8 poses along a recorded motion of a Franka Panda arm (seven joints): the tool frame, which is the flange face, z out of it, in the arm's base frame.
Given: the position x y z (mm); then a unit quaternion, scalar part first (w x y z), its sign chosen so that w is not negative.
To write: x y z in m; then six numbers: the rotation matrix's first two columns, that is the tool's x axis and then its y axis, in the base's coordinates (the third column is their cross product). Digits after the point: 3 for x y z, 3 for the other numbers.
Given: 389, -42, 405, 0.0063, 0.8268, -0.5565, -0.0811
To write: 0.389, -0.042, 0.405, 0.367, -0.921, -0.127, -0.919, -0.380, 0.101
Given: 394, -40, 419, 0.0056, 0.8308, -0.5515, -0.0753
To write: 0.394, -0.040, 0.419, 0.380, -0.917, -0.119, -0.915, -0.392, 0.092
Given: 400, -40, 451, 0.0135, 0.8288, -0.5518, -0.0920
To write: 0.400, -0.040, 0.451, 0.374, -0.917, -0.138, -0.912, -0.391, 0.124
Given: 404, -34, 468, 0.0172, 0.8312, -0.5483, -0.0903
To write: 0.404, -0.034, 0.468, 0.382, -0.915, -0.131, -0.908, -0.398, 0.128
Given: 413, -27, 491, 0.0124, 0.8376, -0.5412, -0.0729
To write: 0.413, -0.027, 0.491, 0.404, -0.908, -0.109, -0.905, -0.414, 0.100
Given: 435, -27, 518, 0.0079, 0.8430, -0.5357, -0.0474
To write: 0.435, -0.027, 0.518, 0.422, -0.904, -0.071, -0.903, -0.426, 0.064
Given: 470, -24, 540, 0.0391, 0.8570, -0.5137, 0.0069
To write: 0.470, -0.024, 0.540, 0.472, -0.880, 0.052, -0.881, -0.469, 0.060
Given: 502, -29, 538, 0.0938, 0.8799, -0.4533, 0.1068
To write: 0.502, -0.029, 0.538, 0.566, -0.778, 0.273, -0.818, -0.571, 0.068
